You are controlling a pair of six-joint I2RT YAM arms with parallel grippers.
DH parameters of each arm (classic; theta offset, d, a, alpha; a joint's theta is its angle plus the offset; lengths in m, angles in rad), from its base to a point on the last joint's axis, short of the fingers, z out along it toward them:
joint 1: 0 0.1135 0.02 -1.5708
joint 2: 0 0 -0.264 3.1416
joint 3: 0.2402 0 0.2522 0
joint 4: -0.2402 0 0.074 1.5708
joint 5: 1.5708 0 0 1.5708
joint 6: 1.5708 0.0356 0 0
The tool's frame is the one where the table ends.
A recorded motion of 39 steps. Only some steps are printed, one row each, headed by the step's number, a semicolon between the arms.
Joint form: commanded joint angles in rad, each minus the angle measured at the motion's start. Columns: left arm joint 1, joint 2, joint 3, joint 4, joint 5, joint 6; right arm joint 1, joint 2, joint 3, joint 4, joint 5, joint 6.
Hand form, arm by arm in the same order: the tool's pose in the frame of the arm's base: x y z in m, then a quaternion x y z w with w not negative. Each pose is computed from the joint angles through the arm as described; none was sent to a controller.
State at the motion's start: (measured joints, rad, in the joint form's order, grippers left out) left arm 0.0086 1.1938 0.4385 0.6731 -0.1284 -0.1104; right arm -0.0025 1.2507 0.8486 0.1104 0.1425 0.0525
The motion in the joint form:
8: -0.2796 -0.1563 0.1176 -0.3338 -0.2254 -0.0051; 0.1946 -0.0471 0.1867 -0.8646 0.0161 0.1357
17: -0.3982 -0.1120 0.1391 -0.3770 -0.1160 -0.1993; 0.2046 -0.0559 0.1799 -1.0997 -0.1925 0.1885
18: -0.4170 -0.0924 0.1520 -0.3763 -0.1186 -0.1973; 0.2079 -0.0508 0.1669 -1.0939 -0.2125 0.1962
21: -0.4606 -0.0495 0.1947 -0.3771 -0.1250 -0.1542; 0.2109 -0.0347 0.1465 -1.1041 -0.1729 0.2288
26: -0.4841 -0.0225 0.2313 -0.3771 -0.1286 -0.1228; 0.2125 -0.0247 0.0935 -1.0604 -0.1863 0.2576
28: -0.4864 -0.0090 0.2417 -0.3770 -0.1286 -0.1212; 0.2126 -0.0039 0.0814 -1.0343 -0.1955 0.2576
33: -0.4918 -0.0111 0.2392 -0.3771 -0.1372 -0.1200; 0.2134 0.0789 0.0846 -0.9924 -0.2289 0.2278
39: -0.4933 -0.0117 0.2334 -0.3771 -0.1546 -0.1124; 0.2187 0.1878 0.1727 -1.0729 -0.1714 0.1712
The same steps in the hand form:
8: 0.2317 -0.0516 0.2654 -0.05717 0.75044 0.00663 0.65843; 0.2393 0.0408 0.2910 0.02340 0.94499 -0.01373 0.32597
17: 0.2305 -0.0853 0.2583 -0.04592 0.77338 -0.12521 0.61975; 0.2140 0.0457 0.2774 0.01388 0.97814 0.06914 0.19564
18: 0.2326 -0.0912 0.2584 -0.03831 0.77559 -0.12840 0.61685; 0.2139 0.0471 0.2729 0.01420 0.97910 0.07842 0.18712
21: 0.2376 -0.1054 0.2632 -0.00660 0.77670 -0.12598 0.61710; 0.2137 0.0463 0.2632 0.03318 0.98351 0.05745 0.16823
26: 0.2416 -0.1142 0.2694 0.01276 0.77364 -0.12384 0.62128; 0.2138 0.0472 0.2475 0.04565 0.98456 0.06396 0.15643
28: 0.2440 -0.1162 0.2697 0.01453 0.77452 -0.12354 0.62020; 0.2176 0.0483 0.2408 0.04494 0.98505 0.06750 0.15200
33: 0.2430 -0.1169 0.2694 0.01441 0.77453 -0.12153 0.62059; 0.2317 0.0527 0.2258 0.02801 0.98803 0.07683 0.13079
39: 0.2424 -0.1164 0.2675 0.01293 0.77581 -0.11218 0.62077; 0.2481 0.0555 0.2232 0.00236 0.99533 0.03485 0.08996

